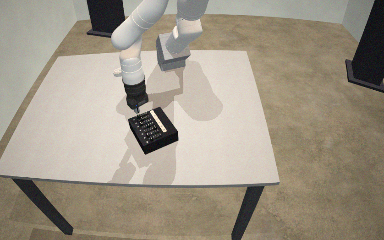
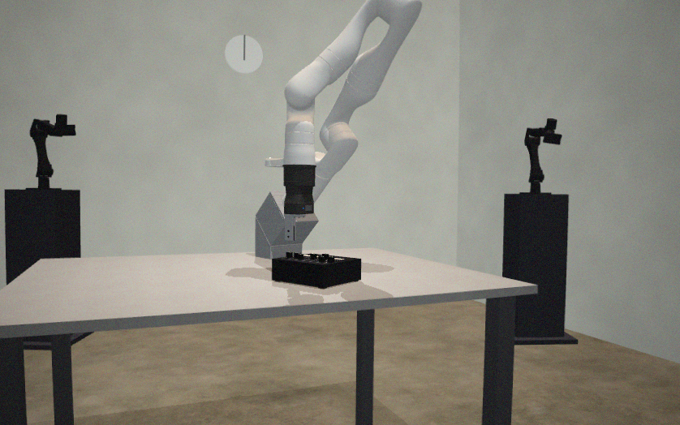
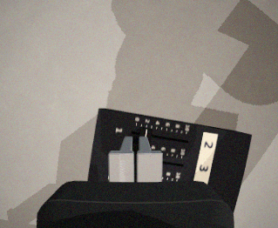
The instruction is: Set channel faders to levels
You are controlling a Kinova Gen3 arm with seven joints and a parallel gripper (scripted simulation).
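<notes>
Right now my hand is 50 mm above the channel 2 cap and 20 mm to the right of it. Also, from my hand: master cap 100 mm to the left, 80 mm ahead, 50 mm below; channel 6 cap 80 mm to the left, 60 mm ahead, 50 mm below; channel 1 cap 50 mm below, 10 mm behind.
</notes>
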